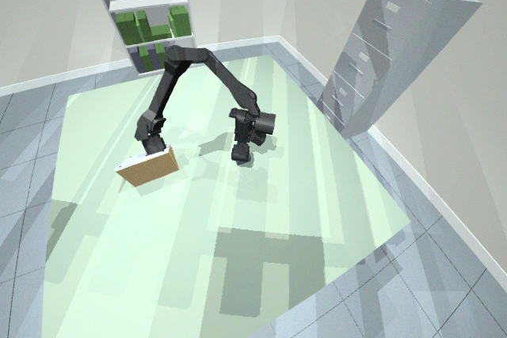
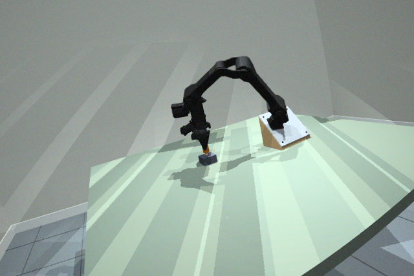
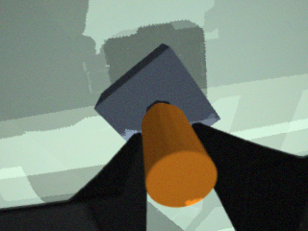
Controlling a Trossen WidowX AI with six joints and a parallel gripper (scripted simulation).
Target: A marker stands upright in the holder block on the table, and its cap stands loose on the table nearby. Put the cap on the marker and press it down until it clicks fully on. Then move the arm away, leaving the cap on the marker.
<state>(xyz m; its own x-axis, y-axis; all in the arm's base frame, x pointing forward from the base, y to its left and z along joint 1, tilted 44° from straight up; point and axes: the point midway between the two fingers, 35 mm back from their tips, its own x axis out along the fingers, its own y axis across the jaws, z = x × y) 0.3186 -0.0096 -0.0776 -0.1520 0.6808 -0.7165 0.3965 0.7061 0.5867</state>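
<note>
Now: gripper tip 10 mm below the orange cap.
</note>
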